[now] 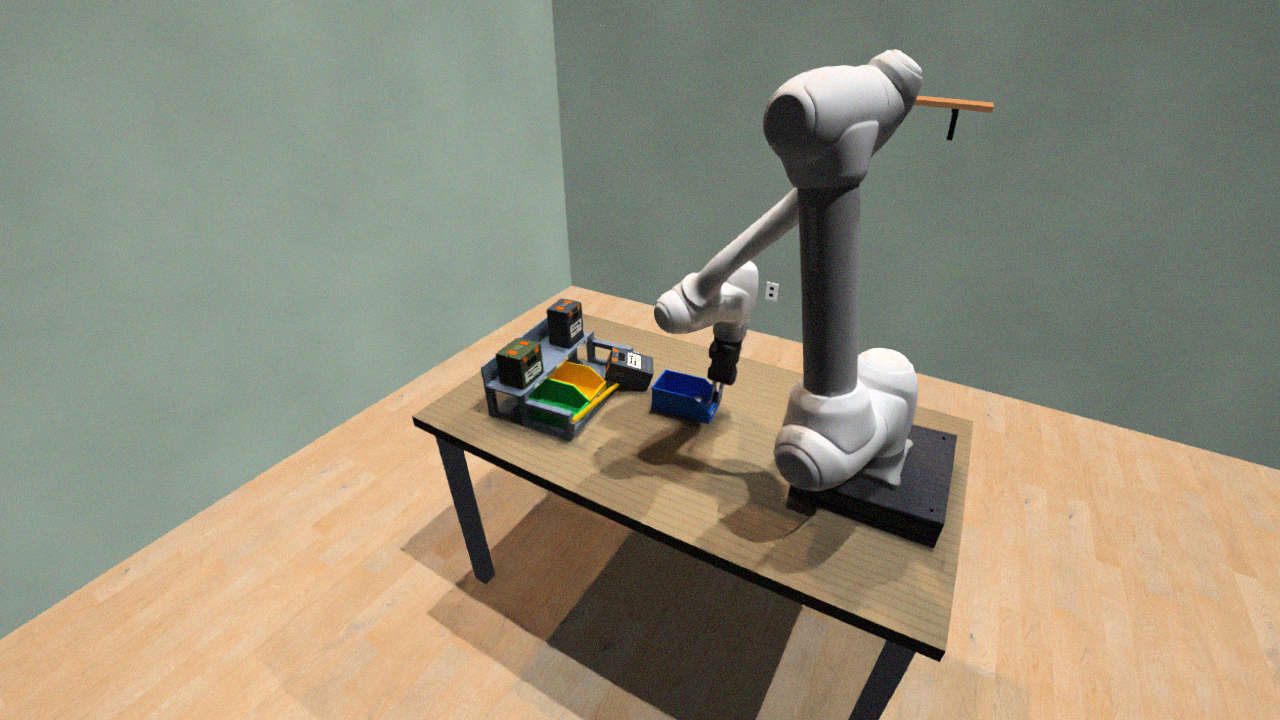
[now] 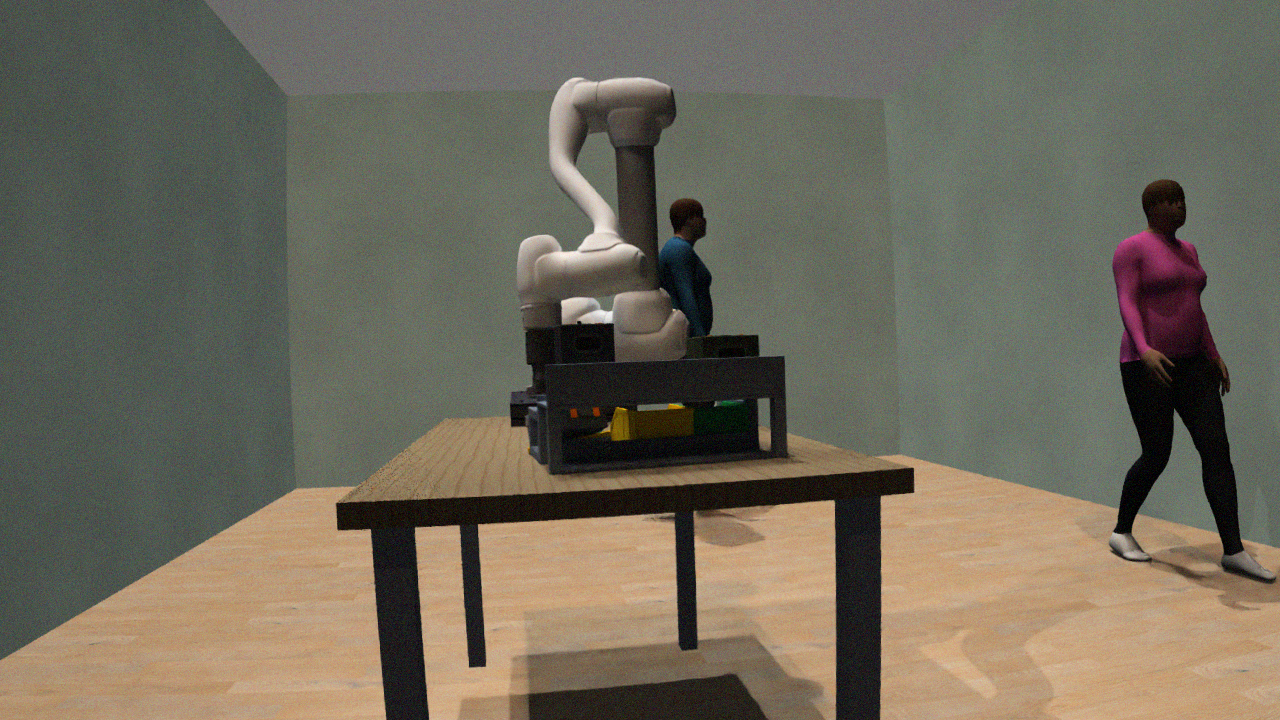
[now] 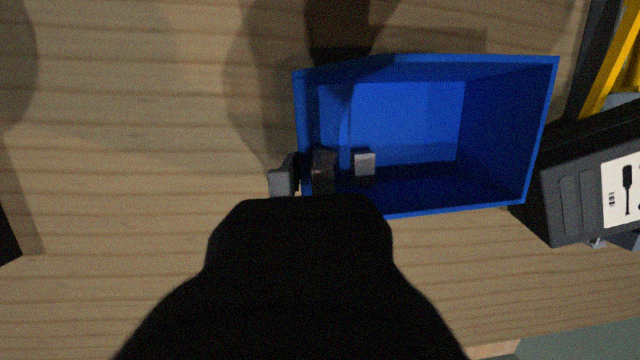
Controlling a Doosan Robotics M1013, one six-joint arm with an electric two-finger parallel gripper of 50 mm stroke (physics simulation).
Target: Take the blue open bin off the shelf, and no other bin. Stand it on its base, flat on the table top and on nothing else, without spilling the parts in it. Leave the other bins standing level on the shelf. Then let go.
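Frame: origin at the arm's base, x left, y ahead, z down, level; metres.
Where they show: gripper, between the fingertips: point(image 1: 715, 401) point(image 3: 305, 164).
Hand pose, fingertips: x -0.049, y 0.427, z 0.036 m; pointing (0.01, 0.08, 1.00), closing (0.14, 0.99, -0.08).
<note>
Things, the pixels of their centre, and the offset from my fingertips. Level surfaces: height alone.
- blue open bin, middle of its body: point(image 3: 403, 138) point(image 1: 686, 396) dx +0.029, dy +0.077, dz -0.007 m
- light grey part, middle of its body: point(image 3: 362, 167) dx -0.004, dy +0.057, dz +0.019 m
- table top, height of its surface: dz +0.030 m
- yellow bin, middle of its body: point(image 2: 650, 428) point(image 1: 571, 383) dx +0.160, dy +0.384, dz -0.013 m
- green bin, middle of its body: point(image 2: 705, 424) point(image 1: 553, 403) dx +0.261, dy +0.365, dz -0.013 m
- dark case, middle of its body: point(image 3: 599, 173) point(image 2: 565, 421) point(image 1: 629, 368) dx +0.016, dy +0.280, dz -0.024 m
- yellow bar, middle of its body: point(image 3: 619, 48) point(image 1: 607, 392) dx +0.129, dy +0.279, dz -0.003 m
The blue open bin point(image 1: 684, 402) point(image 3: 407, 120) is off the shelf, over the table between the shelf and the arm. My gripper point(image 1: 718, 390) point(image 3: 305, 164) is shut on the bin's end wall, the end away from the shelf, with one finger inside and one outside. One light grey part point(image 3: 364, 164) shows inside, near the gripper; other parts may be hidden. I cannot tell whether the bin's base touches the table top point(image 1: 760, 438) point(image 3: 150, 210). The yellow bin point(image 1: 580, 377) point(image 2: 657, 422) and the green bin point(image 1: 559, 394) point(image 2: 723, 417) stand side by side on the shelf point(image 1: 547, 411) point(image 2: 662, 380).
A dark case point(image 1: 631, 368) point(image 3: 570, 210) sits tilted between shelf and blue bin, close to the bin's far end. A yellow bar point(image 1: 595, 402) point(image 3: 611, 55) runs along the shelf's front. Two boxes point(image 1: 519, 362) point(image 1: 564, 322) stand on its upper board. Two people point(image 2: 1166, 304) point(image 2: 687, 277) are beyond the table.
</note>
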